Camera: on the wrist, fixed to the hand. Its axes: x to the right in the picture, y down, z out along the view.
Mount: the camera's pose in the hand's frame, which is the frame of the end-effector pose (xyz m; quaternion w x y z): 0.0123 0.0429 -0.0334 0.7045 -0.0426 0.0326 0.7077
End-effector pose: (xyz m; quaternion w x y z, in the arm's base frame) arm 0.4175 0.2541 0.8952 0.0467 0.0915 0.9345 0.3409
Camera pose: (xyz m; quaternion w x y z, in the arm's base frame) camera 0.4064 0.2678 0.9481 0.2349 -0.7127 -0.5806 -0.3160
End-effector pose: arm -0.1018 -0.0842 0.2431 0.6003 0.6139 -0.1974 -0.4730
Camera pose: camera -0.0547 -0.0844 0.2729 0.7903 0.2826 -0.5338 0.1032
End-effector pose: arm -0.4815 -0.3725 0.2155 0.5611 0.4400 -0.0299 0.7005
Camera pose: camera -0.5356 -0.3611 0.2225 0.0807 -0.2421 0.3440 -0.9036
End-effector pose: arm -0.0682 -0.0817 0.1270 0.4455 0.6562 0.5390 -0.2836
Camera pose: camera -0.0274 -0.0473 0.1433 0.5249 0.8340 -0.0581 0.1598
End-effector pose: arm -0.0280 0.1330 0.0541 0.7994 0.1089 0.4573 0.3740
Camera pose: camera -0.0728 0.1659 0.0496 0.2882 0.3541 0.2552 0.8523
